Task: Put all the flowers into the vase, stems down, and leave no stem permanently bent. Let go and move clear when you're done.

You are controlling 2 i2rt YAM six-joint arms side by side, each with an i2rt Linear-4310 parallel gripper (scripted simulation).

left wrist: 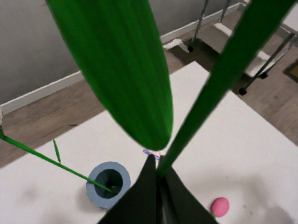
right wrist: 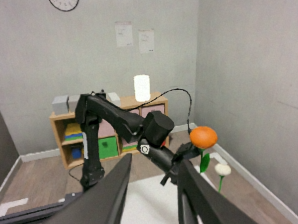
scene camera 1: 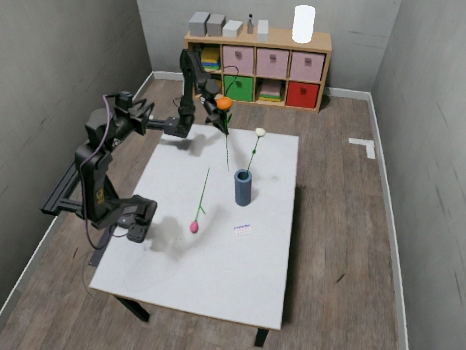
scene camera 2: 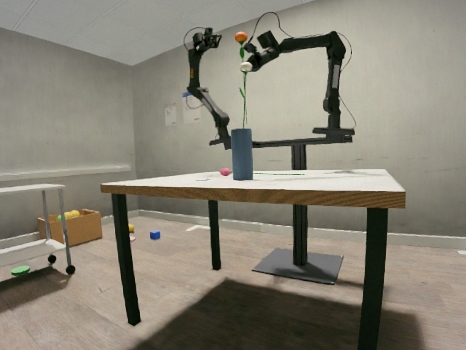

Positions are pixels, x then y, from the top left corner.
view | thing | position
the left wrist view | left gripper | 155,162
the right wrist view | left gripper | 203,190
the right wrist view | right gripper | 155,164
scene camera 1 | right gripper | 150,101
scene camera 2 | blue vase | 241,139
